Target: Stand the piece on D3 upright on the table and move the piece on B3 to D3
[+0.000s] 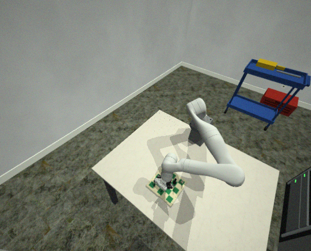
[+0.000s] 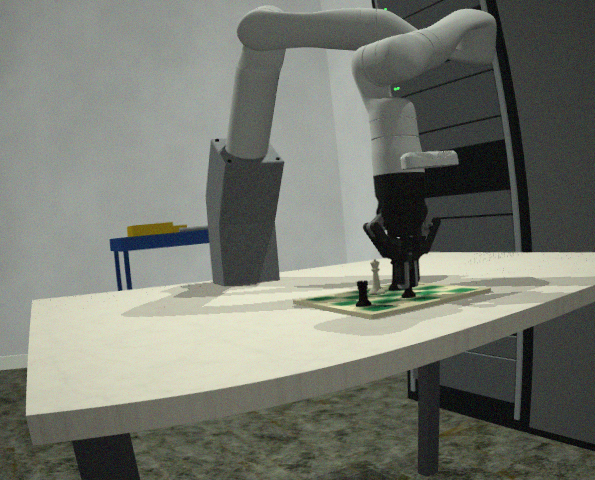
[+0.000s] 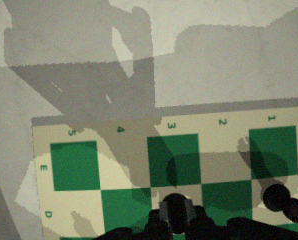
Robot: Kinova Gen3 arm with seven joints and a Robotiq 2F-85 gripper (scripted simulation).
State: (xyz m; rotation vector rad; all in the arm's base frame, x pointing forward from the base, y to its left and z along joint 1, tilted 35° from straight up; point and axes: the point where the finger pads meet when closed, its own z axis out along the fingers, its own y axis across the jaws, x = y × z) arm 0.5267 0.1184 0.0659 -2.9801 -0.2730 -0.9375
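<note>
The chessboard is 40 mm below my hand, 40 mm behind it and 10 mm to the right of it. The rest, counted from my hand: white pawn: 130 mm behind, 50 mm to the left, 20 mm below; then white piece: 80 mm behind, 20 mm to the right, 10 mm below; then tall black piece: 90 mm behind, 20 mm to the left.
</note>
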